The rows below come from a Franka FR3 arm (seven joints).
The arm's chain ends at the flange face. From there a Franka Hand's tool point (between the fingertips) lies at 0.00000 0.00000 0.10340 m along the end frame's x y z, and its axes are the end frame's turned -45 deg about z.
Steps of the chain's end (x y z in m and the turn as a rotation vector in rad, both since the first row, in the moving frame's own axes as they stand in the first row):
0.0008 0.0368 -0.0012 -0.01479 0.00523 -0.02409
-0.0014 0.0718 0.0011 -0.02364 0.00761 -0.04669
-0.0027 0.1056 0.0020 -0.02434 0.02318 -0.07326
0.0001 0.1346 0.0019 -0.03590 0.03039 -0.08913
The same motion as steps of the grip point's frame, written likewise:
-0.0261 0.0281 -0.0012 -0.01416 -0.00676 -0.02409
-0.0529 0.0521 0.0011 -0.02210 -0.01133 -0.04669
-0.0765 0.0762 0.0019 -0.03360 -0.00082 -0.07326
-0.0953 0.1001 0.0018 -0.04687 -0.00390 -0.08913

